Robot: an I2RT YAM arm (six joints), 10 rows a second.
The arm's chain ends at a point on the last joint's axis. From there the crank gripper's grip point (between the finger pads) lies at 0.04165 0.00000 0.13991 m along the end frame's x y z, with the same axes.
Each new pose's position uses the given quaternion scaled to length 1; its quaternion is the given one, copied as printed.
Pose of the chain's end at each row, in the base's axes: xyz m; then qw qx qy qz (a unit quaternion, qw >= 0):
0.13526 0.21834 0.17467 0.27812 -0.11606 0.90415 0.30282
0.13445 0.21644 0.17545 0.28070 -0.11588 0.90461 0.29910
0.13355 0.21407 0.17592 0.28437 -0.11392 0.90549 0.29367
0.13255 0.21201 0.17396 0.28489 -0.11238 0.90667 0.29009
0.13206 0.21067 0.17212 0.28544 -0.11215 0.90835 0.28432
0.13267 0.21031 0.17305 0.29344 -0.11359 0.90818 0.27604
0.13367 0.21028 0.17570 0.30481 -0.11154 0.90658 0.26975
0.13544 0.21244 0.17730 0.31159 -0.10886 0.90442 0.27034
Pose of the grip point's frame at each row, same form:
0.16170 0.30226 0.05819 0.27812 -0.11606 0.90415 0.30282
0.16184 0.29951 0.05858 0.28070 -0.11588 0.90461 0.29910
0.16241 0.29591 0.05853 0.28437 -0.11392 0.90549 0.29367
0.16187 0.29296 0.05608 0.28489 -0.11238 0.90667 0.29009
0.16187 0.29017 0.05337 0.28544 -0.11215 0.90835 0.28432
0.16506 0.28794 0.05375 0.29344 -0.11359 0.90818 0.27604
0.16970 0.28665 0.05662 0.30481 -0.11154 0.90658 0.26975
0.17349 0.28916 0.05908 0.31159 -0.10886 0.90442 0.27034

